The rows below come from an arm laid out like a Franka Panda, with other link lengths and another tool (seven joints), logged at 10 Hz.
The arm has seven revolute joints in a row. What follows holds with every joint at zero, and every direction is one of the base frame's.
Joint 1 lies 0.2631 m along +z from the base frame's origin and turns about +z.
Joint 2 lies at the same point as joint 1 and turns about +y.
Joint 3 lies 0.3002 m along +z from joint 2 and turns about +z.
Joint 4 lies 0.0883 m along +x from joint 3 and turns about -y.
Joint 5 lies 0.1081 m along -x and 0.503 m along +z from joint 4 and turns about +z.
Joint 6 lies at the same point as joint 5 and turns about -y.
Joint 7 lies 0.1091 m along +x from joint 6 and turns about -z.
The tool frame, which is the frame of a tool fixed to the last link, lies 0.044 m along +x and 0.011 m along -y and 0.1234 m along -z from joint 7; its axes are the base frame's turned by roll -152.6, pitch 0 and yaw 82.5 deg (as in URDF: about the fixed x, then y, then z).
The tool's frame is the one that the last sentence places.
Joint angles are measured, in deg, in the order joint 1, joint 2, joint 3, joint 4, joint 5, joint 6, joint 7. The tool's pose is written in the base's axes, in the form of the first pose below.
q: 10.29 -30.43 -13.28 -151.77 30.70 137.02 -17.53
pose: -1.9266, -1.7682, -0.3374, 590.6, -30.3, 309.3
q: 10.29 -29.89 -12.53 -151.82 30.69 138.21 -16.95
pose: -1.9421, -1.7685, -0.3345, 592.3, -26.0, 307.0
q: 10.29 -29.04 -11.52 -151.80 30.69 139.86 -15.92
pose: -1.9657, -1.7635, -0.3317, 594.8, -20.5, 303.6
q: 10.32 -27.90 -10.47 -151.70 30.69 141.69 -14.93
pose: -1.9901, -1.7595, -0.3271, 597.9, -14.4, 298.7
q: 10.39 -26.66 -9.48 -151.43 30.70 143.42 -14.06
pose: -2.0116, -1.7581, -0.3234, 601.6, -8.2, 294.3
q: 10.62 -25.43 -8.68 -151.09 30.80 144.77 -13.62
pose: -2.0227, -1.7631, -0.3175, 605.1, -1.0, 289.7
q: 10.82 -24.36 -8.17 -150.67 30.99 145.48 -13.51
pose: -2.0255, -1.7676, -0.3106, 608.3, 4.5, 285.5
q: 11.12 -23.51 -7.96 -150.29 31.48 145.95 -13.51
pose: -2.0253, -1.7656, -0.3100, 610.8, 8.4, 282.2
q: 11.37 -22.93 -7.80 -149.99 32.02 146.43 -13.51
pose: -2.0266, -1.7626, -0.3149, 612.7, 11.3, 280.6
